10 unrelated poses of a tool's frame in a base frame.
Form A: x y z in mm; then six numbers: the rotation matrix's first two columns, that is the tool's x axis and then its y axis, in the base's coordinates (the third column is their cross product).
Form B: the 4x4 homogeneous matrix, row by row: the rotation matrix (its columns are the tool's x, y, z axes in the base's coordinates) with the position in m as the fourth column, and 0 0 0 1 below. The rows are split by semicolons. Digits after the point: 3 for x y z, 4 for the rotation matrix.
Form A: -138 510 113 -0.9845 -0.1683 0.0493 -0.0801 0.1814 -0.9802
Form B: -0.9845 -0.0801 0.1560 -0.138; -0.1683 0.1814 -0.9690 0.510; 0.0493 -0.9802 -0.1921 0.113; 0 0 0 1
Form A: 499 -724 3 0.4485 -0.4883 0.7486 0.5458 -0.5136 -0.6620
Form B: 0.4485 0.5458 0.7077 0.499; -0.4883 -0.5136 0.7055 -0.724; 0.7486 -0.6620 0.0362 0.003; 0 0 0 1
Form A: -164 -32 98 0.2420 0.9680 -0.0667 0.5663 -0.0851 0.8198
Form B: 0.2420 0.5663 0.7879 -0.164; 0.9680 -0.0851 -0.2362 -0.032; -0.0667 0.8198 -0.5688 0.098; 0 0 0 1
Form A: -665 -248 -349 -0.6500 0.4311 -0.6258 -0.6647 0.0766 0.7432
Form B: -0.6500 -0.6647 0.3683 -0.665; 0.4311 0.0766 0.8990 -0.248; -0.6258 0.7432 0.2368 -0.349; 0 0 0 1
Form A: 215 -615 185 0.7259 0.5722 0.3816 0.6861 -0.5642 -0.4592
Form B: 0.7259 0.6861 -0.0475 0.215; 0.5722 -0.5642 0.5951 -0.615; 0.3816 -0.4592 -0.8021 0.185; 0 0 0 1
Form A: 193 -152 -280 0.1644 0.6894 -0.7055 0.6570 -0.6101 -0.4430
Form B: 0.1644 0.6570 -0.7358 0.193; 0.6894 -0.6101 -0.3907 -0.152; -0.7055 -0.4430 -0.5532 -0.280; 0 0 0 1
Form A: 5 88 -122 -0.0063 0.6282 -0.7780 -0.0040 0.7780 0.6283
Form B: -0.0063 -0.0040 1.0000 0.005; 0.6282 0.7780 0.0071 0.088; -0.7780 0.6283 -0.0024 -0.122; 0 0 0 1
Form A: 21 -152 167 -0.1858 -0.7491 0.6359 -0.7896 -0.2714 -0.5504
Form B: -0.1858 -0.7896 0.5849 0.021; -0.7491 -0.2714 -0.6044 -0.152; 0.6359 -0.5504 -0.5411 0.167; 0 0 0 1
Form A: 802 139 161 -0.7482 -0.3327 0.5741 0.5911 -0.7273 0.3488
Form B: -0.7482 0.5911 0.3015 0.802; -0.3327 -0.7273 0.6003 0.139; 0.5741 0.3488 0.7408 0.161; 0 0 0 1
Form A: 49 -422 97 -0.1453 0.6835 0.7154 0.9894 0.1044 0.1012
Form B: -0.1453 0.9894 -0.0055 0.049; 0.6835 0.1044 0.7225 -0.422; 0.7154 0.1012 -0.6914 0.097; 0 0 0 1
